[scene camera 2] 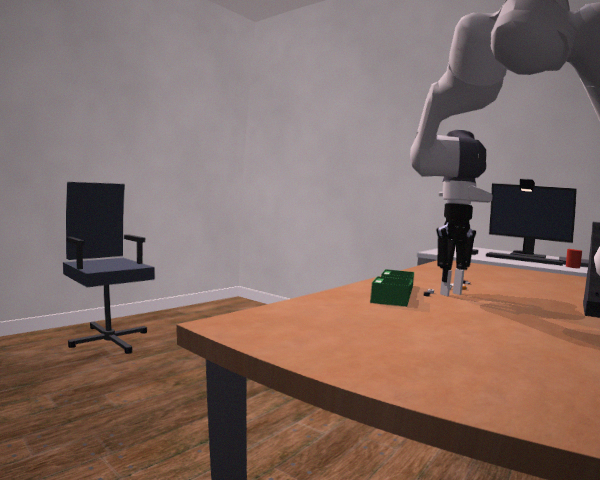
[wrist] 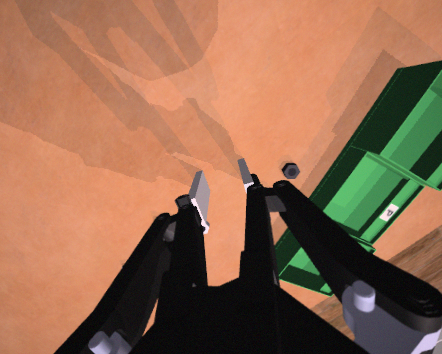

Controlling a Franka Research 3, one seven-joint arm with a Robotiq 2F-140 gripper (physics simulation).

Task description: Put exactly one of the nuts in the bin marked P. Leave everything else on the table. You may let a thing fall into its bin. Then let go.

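Note:
My gripper (scene camera 2: 451,290) (wrist: 223,175) is partly open, its fingertips low over the table with nothing between them. A dark hexagonal nut (wrist: 291,170) lies on the table just right of the right fingertip in the wrist view, between the gripper and the green bins. In the scene view a small dark piece (scene camera 2: 426,293) lies between bins and gripper, with a small light piece (scene camera 2: 431,290) beside it. The bin marked P (wrist: 350,195) is a middle compartment of the green row; no nut shows in its visible part. The finger hides part of the row.
The green bins (scene camera 2: 391,292) stand left of the gripper in the scene view, on the brown table (scene camera 2: 350,340). Small pieces, one orange (scene camera 2: 465,287), lie behind the fingers. A monitor (scene camera 2: 532,212) and a red cup (scene camera 2: 573,258) stand on a white desk behind.

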